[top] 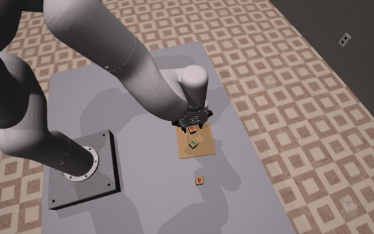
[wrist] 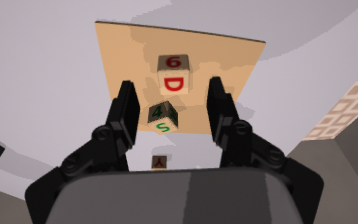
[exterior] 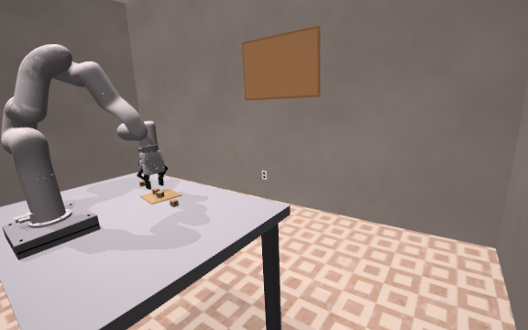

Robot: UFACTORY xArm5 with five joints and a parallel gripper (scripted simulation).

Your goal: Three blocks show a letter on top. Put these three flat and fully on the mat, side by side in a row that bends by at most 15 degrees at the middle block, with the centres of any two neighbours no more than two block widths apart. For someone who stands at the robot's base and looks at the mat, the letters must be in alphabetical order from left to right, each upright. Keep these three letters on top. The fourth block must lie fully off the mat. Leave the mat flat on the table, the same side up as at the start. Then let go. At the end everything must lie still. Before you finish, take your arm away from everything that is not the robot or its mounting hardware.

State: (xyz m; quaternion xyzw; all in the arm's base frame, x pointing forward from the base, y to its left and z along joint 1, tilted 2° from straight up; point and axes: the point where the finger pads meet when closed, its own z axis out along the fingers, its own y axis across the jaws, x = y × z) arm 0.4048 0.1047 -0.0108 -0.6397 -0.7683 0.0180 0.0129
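Right now my hand is 4 cm above the wooden letter block. From my hand the other things lie so: tan mat (1 cm ahead, 4 cm to the right, 5 cm below).
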